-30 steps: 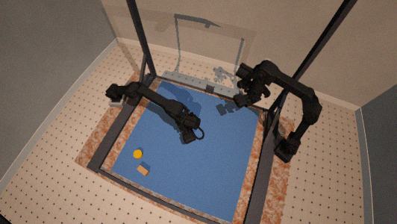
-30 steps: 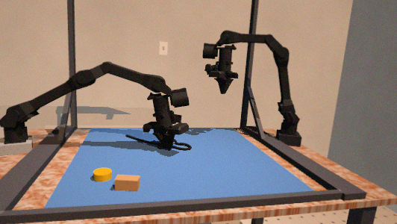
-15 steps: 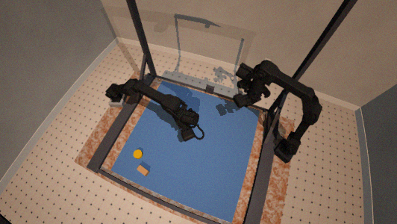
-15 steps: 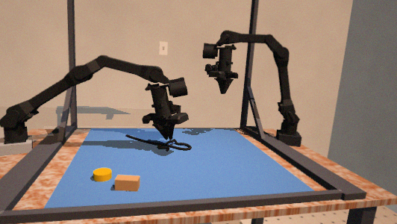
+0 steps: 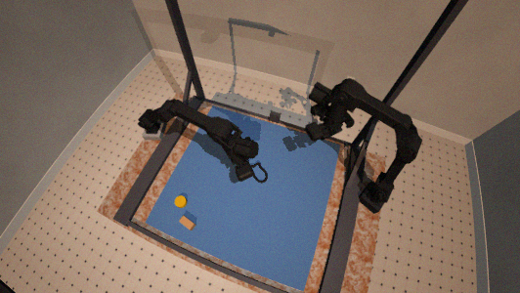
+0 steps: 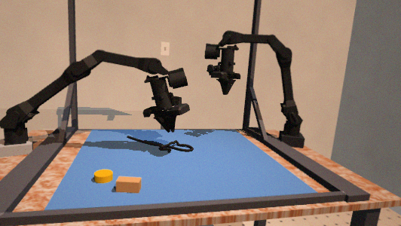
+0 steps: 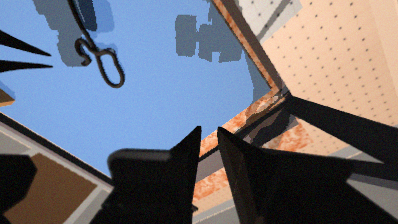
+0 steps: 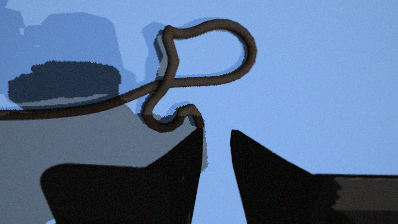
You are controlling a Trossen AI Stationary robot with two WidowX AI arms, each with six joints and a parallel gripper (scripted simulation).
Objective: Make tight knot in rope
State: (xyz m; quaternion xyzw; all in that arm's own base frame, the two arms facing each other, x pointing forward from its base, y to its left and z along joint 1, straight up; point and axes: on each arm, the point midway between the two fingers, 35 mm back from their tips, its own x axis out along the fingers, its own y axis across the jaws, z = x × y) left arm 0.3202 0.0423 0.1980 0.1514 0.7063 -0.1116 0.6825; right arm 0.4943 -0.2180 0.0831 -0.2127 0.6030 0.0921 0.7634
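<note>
My right hand is 3 cm short of the blue mat, 3 cm to the right of it and 11 cm above it. From my right hand the other things lie so: yellow disc: 21 cm ahead, 22 cm to the right, 10 cm below; orange block: 29 cm ahead, 15 cm to the right, 9 cm below.
</note>
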